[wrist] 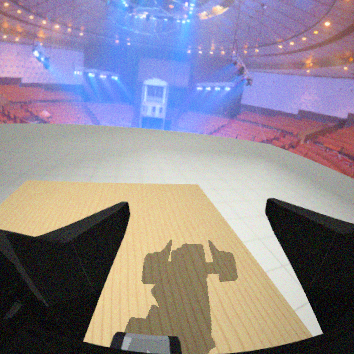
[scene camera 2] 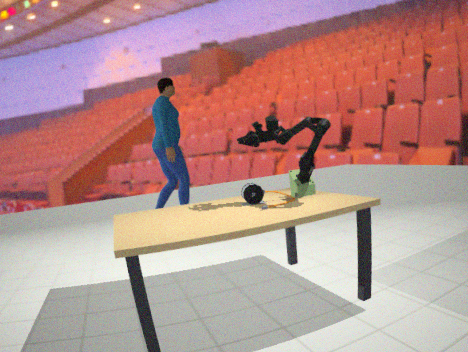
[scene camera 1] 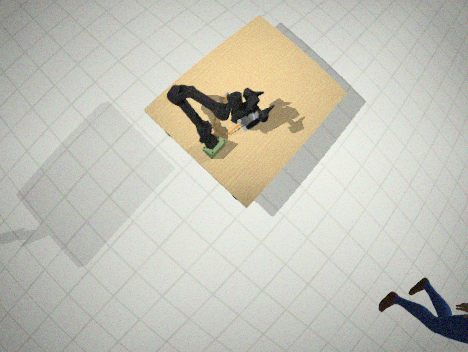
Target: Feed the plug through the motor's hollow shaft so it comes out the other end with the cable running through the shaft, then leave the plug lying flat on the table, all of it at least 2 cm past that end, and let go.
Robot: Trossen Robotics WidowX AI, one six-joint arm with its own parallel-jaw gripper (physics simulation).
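Places are measured from the arm's base along level axes (x ahead, y left, z up), in millimetres.
Pixels of known places: gripper, fingertip midpoint: (wrist: 197, 207) (scene camera 2: 237, 141) (scene camera 1: 269, 98); arm's base, origin of the base link: (scene camera 2: 303, 178) (scene camera 1: 212, 144).
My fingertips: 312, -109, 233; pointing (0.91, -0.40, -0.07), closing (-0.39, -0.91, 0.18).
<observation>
For each thing: its top centre in the pictures, then the offset to it from my fingertips, as dx, dy, dz. Level surfaces: height alone.
- grey cylinder with black ends, middle of its top: (scene camera 2: 251, 183) (scene camera 1: 251, 115) -34, +38, -224
- small grey-blue plug, middle of its top: (scene camera 2: 264, 206) +26, +254, -312
- wooden table, its level: dz -326
The motor, a grey cylinder with black ends (scene camera 1: 247, 121) (scene camera 2: 253, 194) (wrist: 150, 344), lies on its side on the table, partly hidden by the arm in scene camera 1. The small grey-blue plug (scene camera 1: 227, 95) (scene camera 2: 263, 207) lies on the table apart from the motor. The orange cable (scene camera 1: 233, 131) (scene camera 2: 286, 204) curves across the table between plug and motor, partly under the arm; its end at the motor is too small to make out. The shaft's bore does not show clearly. My gripper (scene camera 1: 267, 99) (scene camera 2: 239, 140) (wrist: 197, 207) is open and empty, high above the table, beyond the motor in the wrist view.
The wooden table (scene camera 1: 260, 45) (scene camera 2: 165, 230) (wrist: 55, 200) bears the arm's green base (scene camera 1: 215, 149) (scene camera 2: 302, 186) near one edge. The arm bends over the cable. A person (scene camera 1: 440, 315) (scene camera 2: 166, 140) is on the floor away from the table.
</observation>
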